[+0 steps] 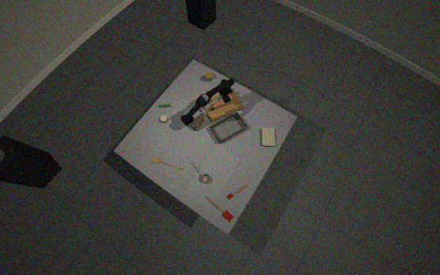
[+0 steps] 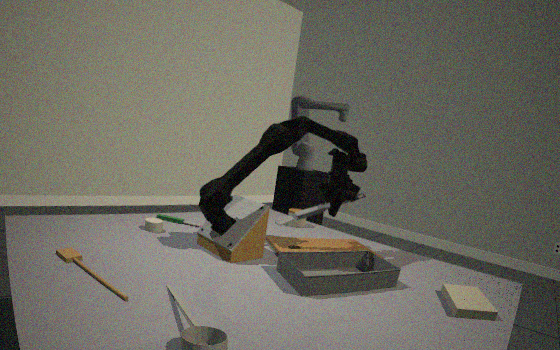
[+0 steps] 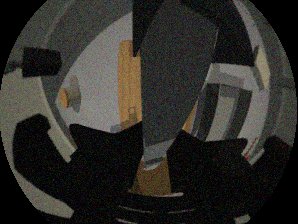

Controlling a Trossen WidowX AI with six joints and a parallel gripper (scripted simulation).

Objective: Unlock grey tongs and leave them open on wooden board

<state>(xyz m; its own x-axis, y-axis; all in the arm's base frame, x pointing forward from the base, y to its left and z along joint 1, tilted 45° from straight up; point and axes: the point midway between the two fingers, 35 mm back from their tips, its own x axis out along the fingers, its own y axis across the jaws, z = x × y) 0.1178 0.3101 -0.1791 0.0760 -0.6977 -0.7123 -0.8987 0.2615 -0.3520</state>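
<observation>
The wooden board lies 12 cm below my gripper tip. Round my gripper tip: green tool (43 cm behind, 34 cm to the right, 12 cm below); then roasting tin (20 cm ahead, 17 cm to the right, 10 cm below); then cream block (55 cm ahead, 12 cm below, 1 cm to the right).
</observation>
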